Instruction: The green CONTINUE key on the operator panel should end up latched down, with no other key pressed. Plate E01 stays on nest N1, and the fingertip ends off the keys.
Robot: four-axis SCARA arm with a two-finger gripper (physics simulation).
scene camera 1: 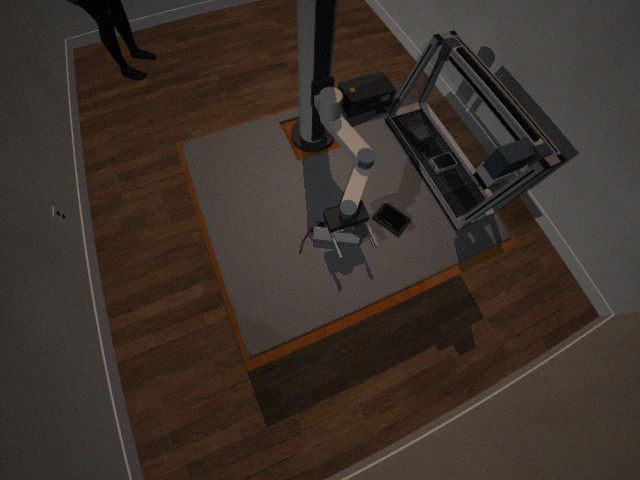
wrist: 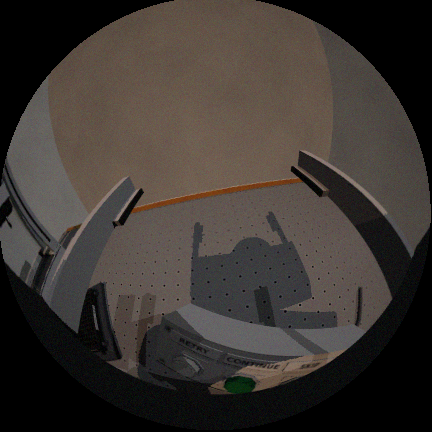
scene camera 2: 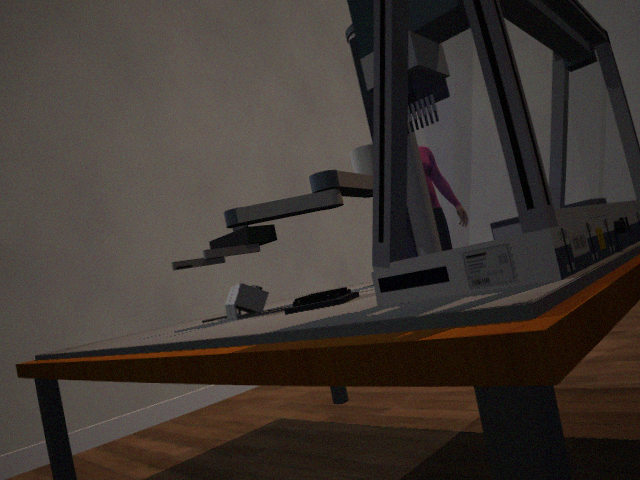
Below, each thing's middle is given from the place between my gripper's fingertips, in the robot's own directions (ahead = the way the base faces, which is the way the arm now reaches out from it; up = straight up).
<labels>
The dark flat tray (wrist: 89,333) is 28 cm to the left of my hand, 14 cm below it and 13 cm behind it.
</labels>
